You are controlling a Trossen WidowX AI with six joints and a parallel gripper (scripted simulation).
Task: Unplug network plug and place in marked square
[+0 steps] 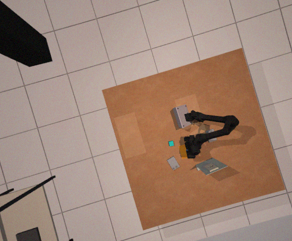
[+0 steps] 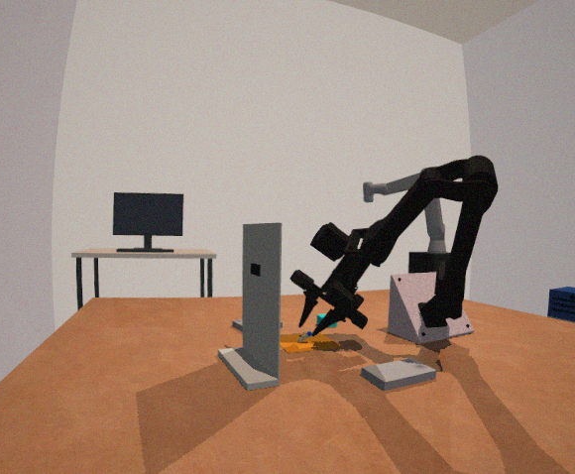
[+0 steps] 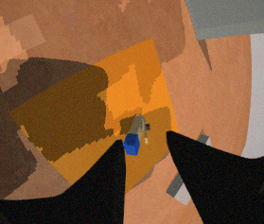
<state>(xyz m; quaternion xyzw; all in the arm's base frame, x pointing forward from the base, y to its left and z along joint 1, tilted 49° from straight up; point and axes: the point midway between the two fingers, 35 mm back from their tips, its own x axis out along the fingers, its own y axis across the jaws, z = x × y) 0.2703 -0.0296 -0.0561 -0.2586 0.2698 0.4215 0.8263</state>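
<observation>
Right now the network plug is 1 cm below my gripper tip and 1 cm ahead of it. From my gripper tip the other things lie so: cyan cube (12 cm to the right, 10 cm behind, 1 cm below); then orange marked square (2 cm below); then upright grey panel (14 cm ahead, 12 cm to the left, 9 cm above).
</observation>
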